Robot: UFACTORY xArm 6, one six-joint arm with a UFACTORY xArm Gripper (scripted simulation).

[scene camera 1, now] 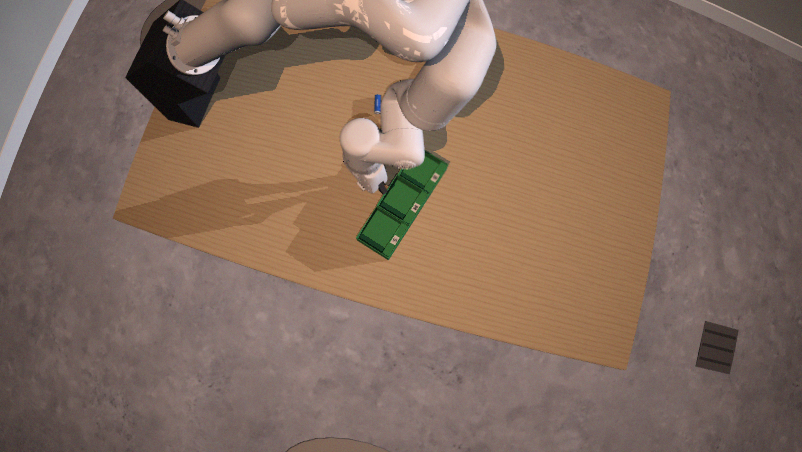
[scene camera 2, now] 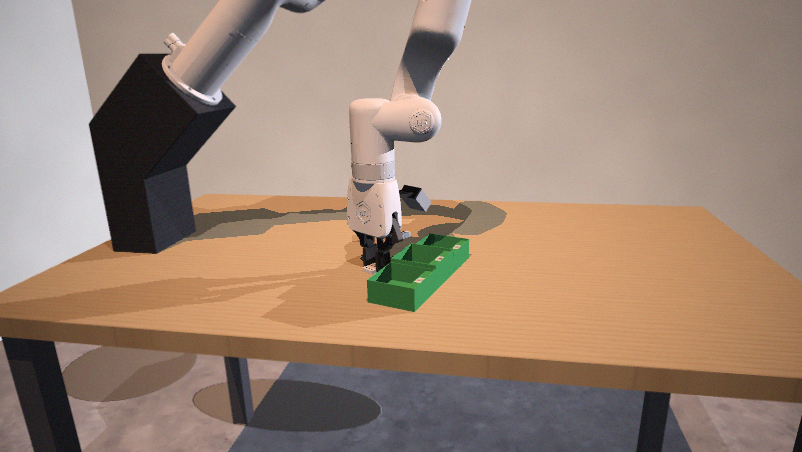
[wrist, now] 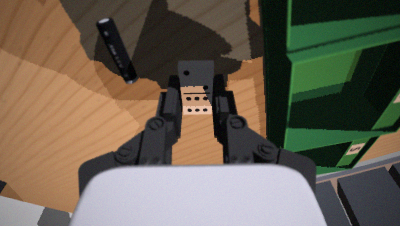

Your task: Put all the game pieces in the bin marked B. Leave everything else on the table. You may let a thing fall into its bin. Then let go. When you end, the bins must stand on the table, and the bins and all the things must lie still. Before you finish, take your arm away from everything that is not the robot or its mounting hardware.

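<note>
A dark cylindrical battery and a joined green bins can be seen in the scene, together with the gripper, which the wrist view shows as well.
</note>
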